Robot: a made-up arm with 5 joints.
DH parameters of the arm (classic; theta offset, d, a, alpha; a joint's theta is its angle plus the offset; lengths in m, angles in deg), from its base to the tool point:
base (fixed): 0 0 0 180
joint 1: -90 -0.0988 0.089 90
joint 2: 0 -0.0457 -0.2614 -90
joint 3: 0 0.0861 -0.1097 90
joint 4: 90 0.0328 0.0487 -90
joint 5: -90 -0.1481 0.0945 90
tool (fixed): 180 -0.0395 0 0
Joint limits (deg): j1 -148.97..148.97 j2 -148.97..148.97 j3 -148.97..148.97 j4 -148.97..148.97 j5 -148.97..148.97
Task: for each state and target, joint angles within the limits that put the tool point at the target. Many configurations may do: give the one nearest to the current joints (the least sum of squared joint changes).
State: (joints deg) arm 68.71 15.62 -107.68 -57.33 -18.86
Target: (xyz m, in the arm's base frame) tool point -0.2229 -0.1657 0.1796
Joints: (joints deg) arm 49.34 13.35 -83.07 -60.98 8.46
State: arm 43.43 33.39 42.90 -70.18 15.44
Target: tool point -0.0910 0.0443 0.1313
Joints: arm 81.19 14.50 19.64 -56.74 1.12
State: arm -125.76 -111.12 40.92 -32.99 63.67
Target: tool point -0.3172 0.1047 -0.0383
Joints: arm -90.76 -109.55 56.35 -22.27 79.11
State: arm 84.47 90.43 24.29 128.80 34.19
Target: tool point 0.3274 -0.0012 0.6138
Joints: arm 104.54 121.39 8.97 140.14 40.58
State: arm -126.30 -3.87 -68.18 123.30 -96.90
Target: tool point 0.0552 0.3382 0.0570
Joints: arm -144.71 31.60 -80.30 110.88 -110.68
